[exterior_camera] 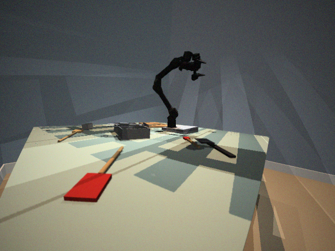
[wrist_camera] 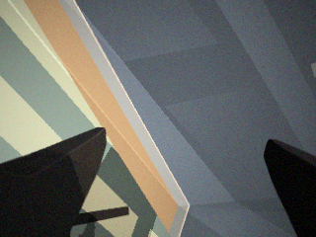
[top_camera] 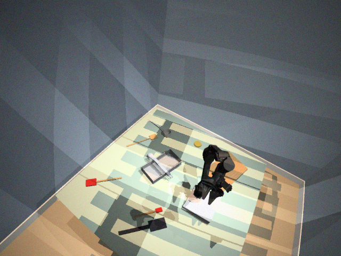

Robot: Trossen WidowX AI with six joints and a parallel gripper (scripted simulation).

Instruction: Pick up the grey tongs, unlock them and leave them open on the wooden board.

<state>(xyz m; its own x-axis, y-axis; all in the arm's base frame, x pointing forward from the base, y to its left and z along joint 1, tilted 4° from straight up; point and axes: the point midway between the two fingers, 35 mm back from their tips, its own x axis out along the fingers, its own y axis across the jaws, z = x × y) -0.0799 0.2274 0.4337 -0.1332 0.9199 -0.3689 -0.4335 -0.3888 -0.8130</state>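
My gripper tip is 44 cm above the roasting tin, 43 cm short of it and 25 cm to the left of it. Round my gripper tip: red spatula 70 cm ahead, 46 cm below, 18 cm to the left; wooden board 59 cm to the right, 46 cm below, 1 cm behind; black turner 46 cm below, 21 cm ahead, 19 cm to the left.
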